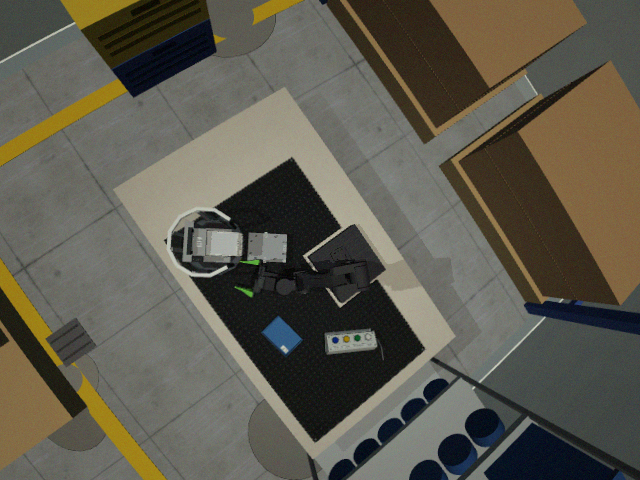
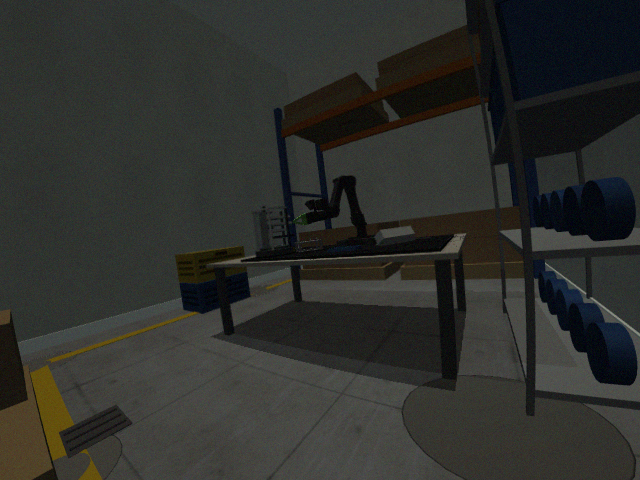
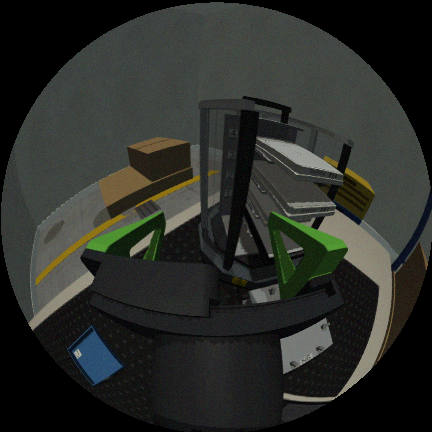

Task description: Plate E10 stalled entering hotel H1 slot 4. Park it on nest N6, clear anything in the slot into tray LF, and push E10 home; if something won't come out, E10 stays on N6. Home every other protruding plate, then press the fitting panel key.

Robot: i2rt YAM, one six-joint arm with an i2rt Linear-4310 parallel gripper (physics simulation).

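Frame: origin at the arm's base, x ahead, y left, z up, level; millimetres.
Seen in the pictures: gripper, fingertip midpoint: (image 1: 237,274) (image 2: 293,222) (image 3: 216,217); arm's base, origin of the base link: (image 2: 362,237).
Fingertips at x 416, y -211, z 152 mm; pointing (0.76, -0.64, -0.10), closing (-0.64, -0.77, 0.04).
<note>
Pixels of each thing's middle, then the offset from my fingertips to it. Level surfaces: height alone.
- plate hotel, body centre: (image 3: 267,185) (image 1: 210,243) (image 2: 272,230) 39 mm ahead, 154 mm right, 36 mm down
- pale plate, body centre: (image 3: 292,153) (image 1: 220,243) 2 mm back, 127 mm right, 44 mm up
- darker plate, body centre: (image 3: 289,182) 9 mm back, 123 mm right, 4 mm up
- Nest N6, body centre: (image 3: 289,325) (image 1: 267,247) (image 2: 308,244) 149 mm back, 40 mm right, 152 mm down
- blue tray, body centre: (image 3: 91,358) (image 1: 282,336) (image 2: 344,248) 22 mm back, 333 mm left, 181 mm down
- key panel, body centre: (image 1: 350,342) (image 2: 394,235) 272 mm back, 509 mm left, 148 mm down
- black mat, its level: 190 mm down
The plate hotel (image 1: 187,243) (image 2: 264,229) (image 3: 242,185) stands at the table's left end. A pale plate (image 1: 225,243) (image 3: 302,159) sits in its top level and sticks out; its label is too small to read now. A darker plate (image 3: 292,187) protrudes below it, with more plates lower down. Nest N6 (image 1: 267,246) (image 3: 306,347) is a grey pad beside the hotel with no plate on it. The blue tray (image 1: 281,334) (image 3: 95,356) lies apart from it. My gripper (image 1: 238,274) (image 2: 293,221) (image 3: 216,217) is open and empty, beside N6 and short of the hotel. The slot's inside is hidden.
A key panel (image 1: 351,348) with blue, yellow, green and white keys lies on the black mat (image 1: 315,397). A dark slab (image 1: 356,242) with a pale rim lies under my arm. Hotel posts and a clear side wall rise ahead of the fingers.
</note>
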